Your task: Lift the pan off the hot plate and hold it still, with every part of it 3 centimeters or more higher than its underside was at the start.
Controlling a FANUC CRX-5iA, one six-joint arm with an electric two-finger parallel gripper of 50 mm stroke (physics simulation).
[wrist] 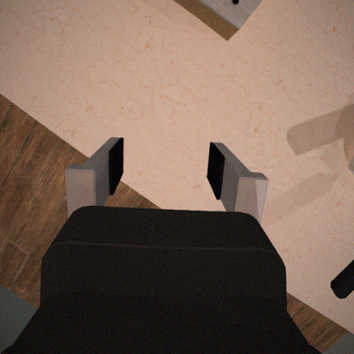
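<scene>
The end of the pan's black handle [344, 281] shows at the lower right edge of the wrist view. The rest of the pan is out of view, and the hot plate under it cannot be made out. My gripper [165, 157] is open, with nothing between its fingers. It is above the pale tabletop near its edge. The handle end lies to the right of the right finger and lower in the view, apart from it.
A block with a grey metal top [239, 14] and a brown side shows at the top edge. The pale speckled tabletop [165, 80] ends in a diagonal edge, with brown wood [30, 185] beyond. Shadows fall across the tabletop at the right.
</scene>
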